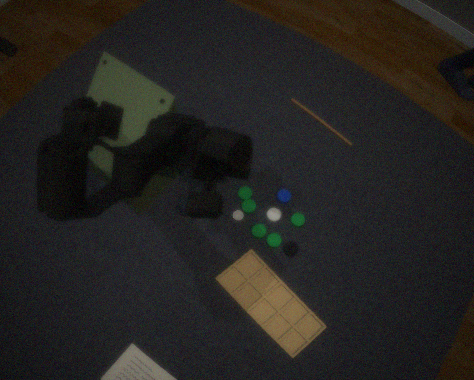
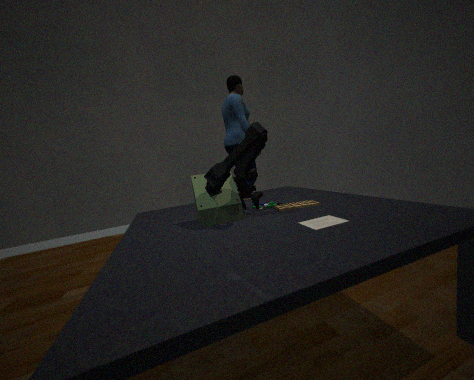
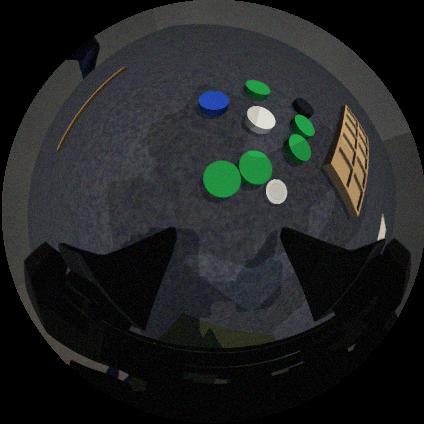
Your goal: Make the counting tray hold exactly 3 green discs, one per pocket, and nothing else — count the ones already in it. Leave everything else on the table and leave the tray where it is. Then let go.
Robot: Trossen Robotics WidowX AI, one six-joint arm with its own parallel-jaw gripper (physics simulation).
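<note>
The wooden counting tray (image 1: pixel 251 285) (image 3: pixel 340 164) lies beyond the discs; its two rows of pockets show bare wood. Green discs lie loose on the table: two nearest the gripper, one green disc (image 1: pixel 245 192) (image 3: pixel 222 179) touching or almost touching another green disc (image 1: pixel 248 205) (image 3: pixel 255 167). Near the tray lie a green disc (image 1: pixel 259 230) (image 3: pixel 300 149) and a green disc (image 1: pixel 274 240) (image 3: pixel 303 125). A farther green disc (image 1: pixel 298 219) (image 3: pixel 257 88) lies apart. My gripper (image 3: pixel 229 232) is open and empty, low over the table, short of the nearest discs.
A blue disc (image 1: pixel 284 195) (image 3: pixel 213 102), a white disc (image 1: pixel 273 214) (image 3: pixel 260 118), a smaller white piece (image 1: pixel 238 215) (image 3: pixel 276 191) and a black disc (image 1: pixel 290 249) (image 3: pixel 303 107) lie among the greens. A thin stick (image 1: pixel 321 121), a paper sheet (image 1: pixel 137 364) (image 2: pixel 324 222) and a pale green block (image 1: pixel 131 92) lie farther off.
</note>
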